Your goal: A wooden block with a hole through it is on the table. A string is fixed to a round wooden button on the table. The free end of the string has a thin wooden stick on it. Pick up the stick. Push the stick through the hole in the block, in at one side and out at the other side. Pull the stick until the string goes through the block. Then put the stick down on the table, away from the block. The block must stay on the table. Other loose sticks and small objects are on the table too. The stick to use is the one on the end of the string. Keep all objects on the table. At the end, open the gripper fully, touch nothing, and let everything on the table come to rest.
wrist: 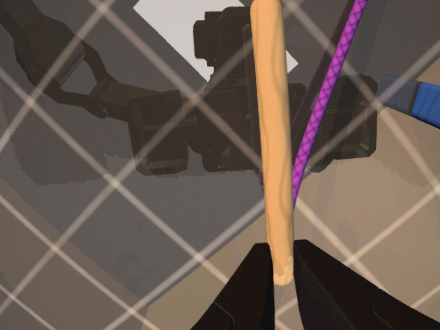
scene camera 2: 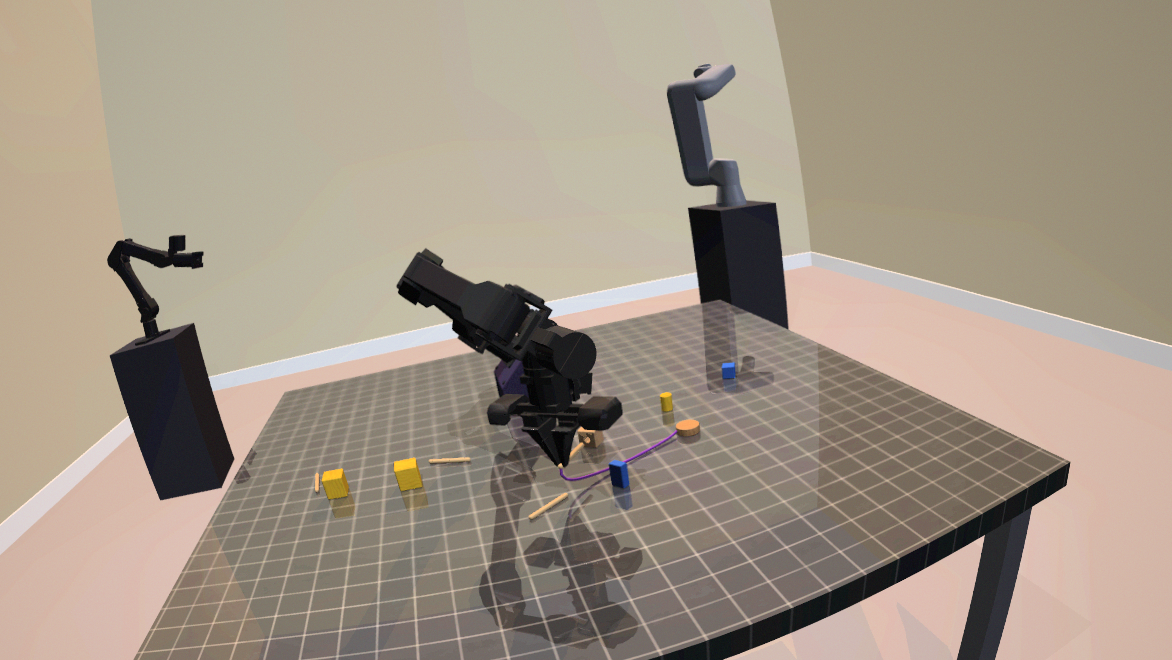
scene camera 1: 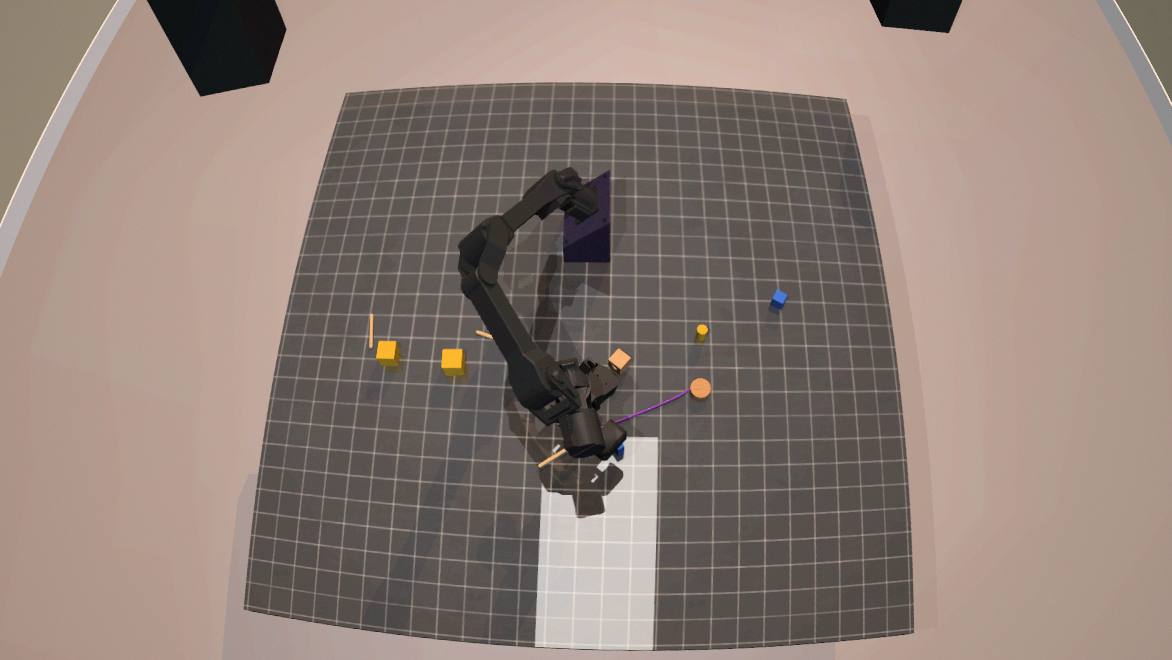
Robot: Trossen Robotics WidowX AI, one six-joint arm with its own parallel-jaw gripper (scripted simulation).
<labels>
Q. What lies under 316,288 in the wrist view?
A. My gripper.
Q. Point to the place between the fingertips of my gripper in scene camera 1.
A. At 575,430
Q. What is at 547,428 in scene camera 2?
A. My gripper.
</labels>
